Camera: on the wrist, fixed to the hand. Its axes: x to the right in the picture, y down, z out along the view.
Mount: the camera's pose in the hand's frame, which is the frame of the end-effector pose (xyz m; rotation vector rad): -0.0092 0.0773 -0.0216 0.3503 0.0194 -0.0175
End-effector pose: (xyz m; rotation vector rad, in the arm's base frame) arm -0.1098 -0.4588 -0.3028 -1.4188 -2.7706 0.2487
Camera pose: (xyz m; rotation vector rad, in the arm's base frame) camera -0.0403 -0.4190 -0.2926 -1.2987 -2.5561 0.6765
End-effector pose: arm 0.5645 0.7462 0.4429 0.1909 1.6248 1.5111
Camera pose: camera 0.5217 0.7437 0.5114 0.3536 1.8936 1.2087
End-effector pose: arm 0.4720 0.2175 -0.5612 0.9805 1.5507 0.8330
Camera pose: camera 0.4641 0.2410 -0.4843 1.2089 1.7556 0.5687
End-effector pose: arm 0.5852 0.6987 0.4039 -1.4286 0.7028 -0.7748
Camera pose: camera 0.5658 0.6928 0.3257 -1.1116 0.5385 -0.8790
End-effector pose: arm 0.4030 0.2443 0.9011 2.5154 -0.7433 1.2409
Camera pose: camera 0.3421 0.1914 0.9062 -2.6777 0.5186 -1.4515
